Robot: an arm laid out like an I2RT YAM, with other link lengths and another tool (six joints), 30 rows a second.
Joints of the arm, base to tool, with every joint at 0 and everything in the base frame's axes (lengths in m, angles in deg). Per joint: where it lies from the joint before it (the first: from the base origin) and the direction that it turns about. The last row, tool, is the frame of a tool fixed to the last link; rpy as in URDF.
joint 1: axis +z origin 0 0 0.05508
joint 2: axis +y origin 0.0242 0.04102 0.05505
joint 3: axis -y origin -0.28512 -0.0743 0
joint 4: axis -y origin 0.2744 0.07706 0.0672
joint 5: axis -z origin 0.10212 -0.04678 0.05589
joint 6: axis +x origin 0.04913 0 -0.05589
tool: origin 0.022 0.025 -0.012 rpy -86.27 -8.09 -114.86
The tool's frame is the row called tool.
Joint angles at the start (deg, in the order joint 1, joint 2, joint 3, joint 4, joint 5, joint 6):
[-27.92, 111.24, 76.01, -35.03, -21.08, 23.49]
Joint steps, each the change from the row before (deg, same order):
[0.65, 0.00, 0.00, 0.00, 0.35, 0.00]
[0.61, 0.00, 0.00, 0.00, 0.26, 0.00]
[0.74, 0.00, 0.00, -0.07, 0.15, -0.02]
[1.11, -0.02, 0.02, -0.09, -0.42, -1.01]
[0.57, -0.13, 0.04, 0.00, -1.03, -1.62]
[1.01, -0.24, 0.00, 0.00, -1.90, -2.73]
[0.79, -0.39, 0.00, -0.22, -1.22, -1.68]
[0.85, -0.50, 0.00, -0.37, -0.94, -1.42]
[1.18, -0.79, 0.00, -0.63, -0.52, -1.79]
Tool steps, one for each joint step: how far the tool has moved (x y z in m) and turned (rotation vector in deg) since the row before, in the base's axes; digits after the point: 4 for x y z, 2 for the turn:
[0.0018, 0.0044, -0.0003, -0.29, 0.15, 0.53]
[0.0016, 0.0042, -0.0002, -0.22, 0.11, 0.52]
[0.0018, 0.0053, -0.0002, -0.10, 0.12, 0.71]
[0.0023, 0.0088, 0.0004, -0.06, -0.31, 2.14]
[0.0010, 0.0054, 0.0018, 0.10, -0.88, 2.34]
[0.0013, 0.0098, 0.0029, 0.33, -1.56, 4.02]
[0.0004, 0.0075, 0.0034, 0.24, -1.03, 2.65]
[0.0001, 0.0078, 0.0038, 0.13, -0.85, 2.38]
[-0.0004, 0.0101, 0.0052, -0.41, -0.86, 2.87]

